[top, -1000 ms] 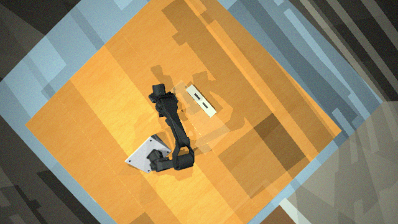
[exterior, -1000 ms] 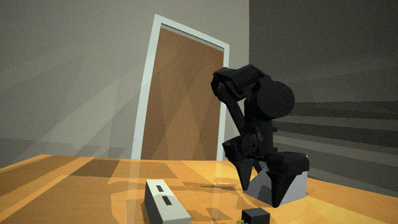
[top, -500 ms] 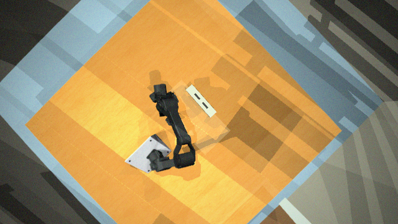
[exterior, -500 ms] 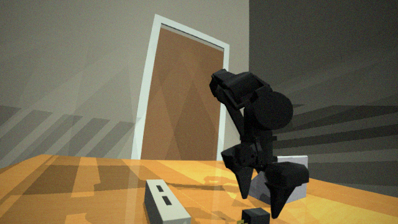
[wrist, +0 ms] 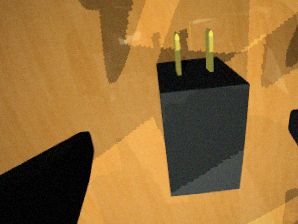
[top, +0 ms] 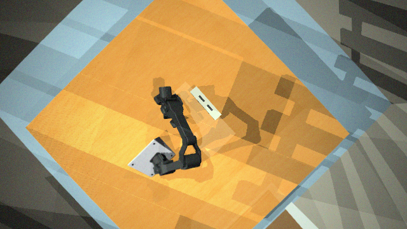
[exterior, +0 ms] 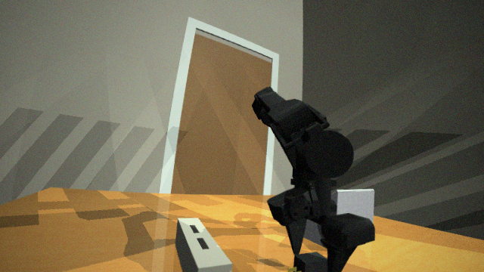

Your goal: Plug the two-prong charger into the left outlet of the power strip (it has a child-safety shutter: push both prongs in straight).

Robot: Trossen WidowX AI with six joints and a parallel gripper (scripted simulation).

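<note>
My gripper tip is now 20 mm short of the box-shaped charger, 10 mm to the left of it and 10 mm above it.
</note>
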